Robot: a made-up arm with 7 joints.
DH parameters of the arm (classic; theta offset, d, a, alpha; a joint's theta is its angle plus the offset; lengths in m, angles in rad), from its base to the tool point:
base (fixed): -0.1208 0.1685 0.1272 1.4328
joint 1: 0 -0.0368 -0.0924 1.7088
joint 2: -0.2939 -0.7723 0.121 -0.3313
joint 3: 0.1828 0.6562 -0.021 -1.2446
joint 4: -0.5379 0 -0.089 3.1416
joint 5: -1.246 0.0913 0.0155 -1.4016
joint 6: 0 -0.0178 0.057 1.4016
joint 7: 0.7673 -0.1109 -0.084 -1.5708
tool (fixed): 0 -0.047 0 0
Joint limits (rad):
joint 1: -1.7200..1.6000
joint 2: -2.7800..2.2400
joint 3: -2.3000..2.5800
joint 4: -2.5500..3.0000
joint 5: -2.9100..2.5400
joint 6: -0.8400..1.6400
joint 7: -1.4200..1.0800
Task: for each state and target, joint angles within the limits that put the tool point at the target. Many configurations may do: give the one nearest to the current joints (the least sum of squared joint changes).
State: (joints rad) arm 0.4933 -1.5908 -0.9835 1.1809 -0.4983 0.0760 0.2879
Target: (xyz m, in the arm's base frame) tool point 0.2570 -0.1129 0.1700
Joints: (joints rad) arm 0.0785 -1.0879 -0.3354 1.4911 -0.7281 -0.1956 0.3473
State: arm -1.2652 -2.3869 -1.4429 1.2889 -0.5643 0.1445 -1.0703
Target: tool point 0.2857 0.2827 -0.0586
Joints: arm -1.7200 -1.9410 -1.6864 1.1398 -0.4711 -0.0265 -0.4937
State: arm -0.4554 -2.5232 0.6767 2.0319 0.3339 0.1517 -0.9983
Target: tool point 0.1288 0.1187 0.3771
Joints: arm -1.1006 -2.7800 1.4526 1.4357 0.6412 -0.4510 -0.5089
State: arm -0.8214 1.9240 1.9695 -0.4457 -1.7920 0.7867 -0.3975
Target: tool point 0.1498 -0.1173 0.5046
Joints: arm -1.3885 2.1467 2.1350 -0.5267 -1.8577 0.8723 -0.5587
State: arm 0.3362 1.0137 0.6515 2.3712 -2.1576 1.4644 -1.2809
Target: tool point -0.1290 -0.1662 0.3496
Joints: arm 0.0352 1.6920 0.7969 2.4408 -2.0333 1.2619 -1.0342
